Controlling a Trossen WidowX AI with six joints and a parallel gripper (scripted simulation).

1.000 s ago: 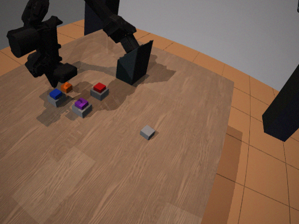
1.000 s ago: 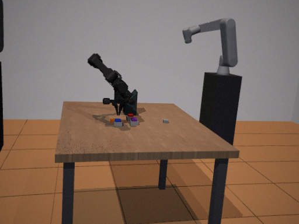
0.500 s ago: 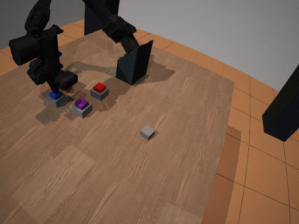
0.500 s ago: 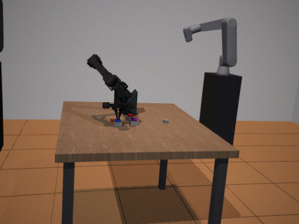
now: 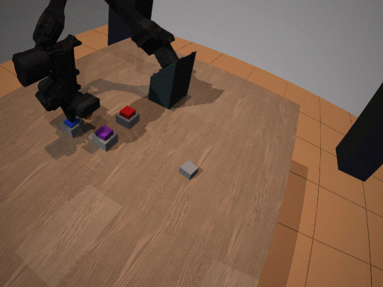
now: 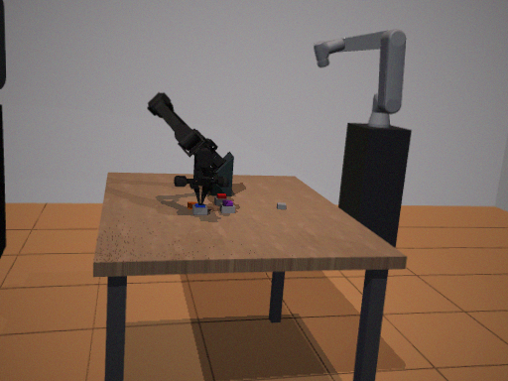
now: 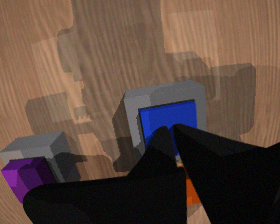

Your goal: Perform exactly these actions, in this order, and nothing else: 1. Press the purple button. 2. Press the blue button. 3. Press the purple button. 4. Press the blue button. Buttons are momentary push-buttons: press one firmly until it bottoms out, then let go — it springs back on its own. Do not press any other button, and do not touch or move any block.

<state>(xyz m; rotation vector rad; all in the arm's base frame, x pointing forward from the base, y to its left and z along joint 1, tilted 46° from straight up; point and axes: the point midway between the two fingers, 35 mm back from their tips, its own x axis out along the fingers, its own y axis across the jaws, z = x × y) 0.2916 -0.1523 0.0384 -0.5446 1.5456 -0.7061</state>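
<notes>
My gripper tip is now 10 mm above the blue button. The rest, counted from my gripper tip: red button 120 mm behind, 110 mm to the left; then small orange block 70 mm behind, 20 mm to the right, 20 mm below; then purple button 100 mm to the left, 20 mm behind.
</notes>
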